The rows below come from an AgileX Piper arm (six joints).
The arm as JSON. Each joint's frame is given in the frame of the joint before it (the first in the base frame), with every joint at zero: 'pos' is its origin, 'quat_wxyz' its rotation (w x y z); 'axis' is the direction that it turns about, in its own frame. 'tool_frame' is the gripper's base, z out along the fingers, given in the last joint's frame.
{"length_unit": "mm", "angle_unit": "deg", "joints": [
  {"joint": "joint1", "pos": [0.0, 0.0, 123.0], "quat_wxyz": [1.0, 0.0, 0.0, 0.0], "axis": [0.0, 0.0, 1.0]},
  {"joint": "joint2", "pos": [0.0, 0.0, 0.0], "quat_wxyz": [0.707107, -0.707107, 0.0, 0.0], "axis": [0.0, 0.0, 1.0]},
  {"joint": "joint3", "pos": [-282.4, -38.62, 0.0], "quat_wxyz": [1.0, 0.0, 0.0, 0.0], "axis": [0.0, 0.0, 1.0]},
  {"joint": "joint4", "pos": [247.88, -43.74, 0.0], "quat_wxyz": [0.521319, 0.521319, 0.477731, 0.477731], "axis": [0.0, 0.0, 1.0]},
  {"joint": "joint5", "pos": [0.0, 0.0, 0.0], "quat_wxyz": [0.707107, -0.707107, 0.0, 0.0], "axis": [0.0, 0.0, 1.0]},
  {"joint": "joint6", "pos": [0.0, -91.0, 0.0], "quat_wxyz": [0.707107, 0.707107, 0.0, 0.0], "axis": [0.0, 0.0, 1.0]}
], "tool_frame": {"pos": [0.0, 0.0, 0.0], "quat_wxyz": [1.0, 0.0, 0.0, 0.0]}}
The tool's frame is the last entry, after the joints.
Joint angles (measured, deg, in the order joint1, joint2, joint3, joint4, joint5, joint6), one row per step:
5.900 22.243 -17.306 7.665 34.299 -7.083
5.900 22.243 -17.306 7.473 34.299 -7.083
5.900 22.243 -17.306 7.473 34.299 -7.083
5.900 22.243 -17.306 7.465 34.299 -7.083
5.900 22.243 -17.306 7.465 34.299 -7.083
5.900 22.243 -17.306 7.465 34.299 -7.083
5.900 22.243 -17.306 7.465 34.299 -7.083
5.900 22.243 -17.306 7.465 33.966 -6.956
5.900 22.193 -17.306 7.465 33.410 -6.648
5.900 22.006 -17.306 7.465 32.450 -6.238
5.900 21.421 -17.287 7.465 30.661 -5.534
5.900 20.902 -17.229 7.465 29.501 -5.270
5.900 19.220 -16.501 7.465 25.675 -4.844
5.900 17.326 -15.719 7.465 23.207 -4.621
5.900 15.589 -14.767 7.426 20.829 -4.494
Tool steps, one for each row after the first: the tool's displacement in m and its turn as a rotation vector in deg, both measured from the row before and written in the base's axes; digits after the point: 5 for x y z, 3 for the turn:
0.00002 -0.00017 -0.00002 -0.191 -0.020 0.000
0.00000 0.00000 0.00000 0.000 0.000 0.000
0.00000 -0.00001 0.00000 -0.008 -0.001 0.000
0.00000 0.00000 0.00000 0.000 0.000 0.000
0.00000 0.00000 0.00000 0.000 0.000 0.000
0.00000 0.00000 0.00000 0.000 0.000 0.000
0.00030 -0.00003 0.00043 0.138 -0.308 -0.114
0.00040 -0.00006 0.00080 0.315 -0.550 -0.241
0.00046 -0.00012 0.00153 0.458 -1.069 -0.344
0.00028 -0.00029 0.00313 0.838 -2.218 -0.592
-0.00020 -0.00023 0.00199 0.396 -1.561 -0.278
-0.00103 -0.00081 0.00355 0.883 -4.656 -0.681
-0.00265 -0.00074 0.00163 0.587 -3.505 -0.402
-0.00244 -0.00073 0.00027 0.424 -3.110 -0.349

